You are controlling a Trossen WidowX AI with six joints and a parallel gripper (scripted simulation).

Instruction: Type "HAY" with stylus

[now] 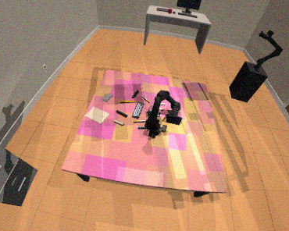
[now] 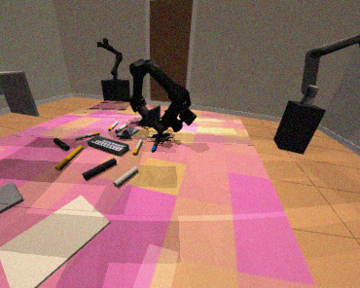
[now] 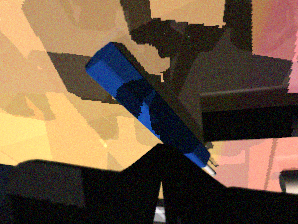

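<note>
The blue stylus is 2 cm ahead of my gripper tip, 1 cm to the right of it and 1 cm below it. Also, from my gripper tip: yellow marker 34 cm ahead, 22 cm to the right, 1 cm below; blue-tipped pen 11 cm ahead, 4 cm to the left, 1 cm below; white sheet 57 cm ahead, 3 cm to the left, 1 cm below.
</note>
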